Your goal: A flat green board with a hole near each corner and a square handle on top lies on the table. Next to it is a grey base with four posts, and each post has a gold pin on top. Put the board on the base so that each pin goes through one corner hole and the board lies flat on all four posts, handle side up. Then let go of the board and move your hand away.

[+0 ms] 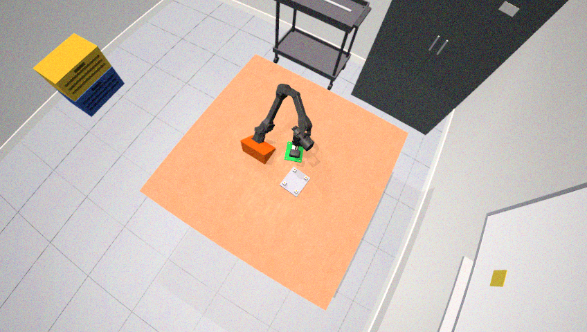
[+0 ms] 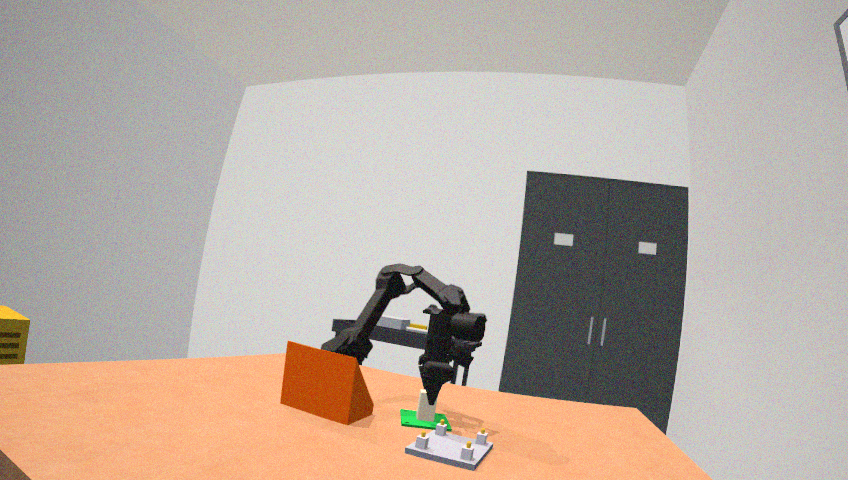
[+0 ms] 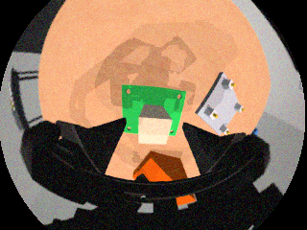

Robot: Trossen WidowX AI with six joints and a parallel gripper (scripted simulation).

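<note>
Now: the green board 30 mm below my gripper tip. From my gripper tip the other things lie so: grey base 160 mm to the right, 110 mm ahead, 50 mm below.
</note>
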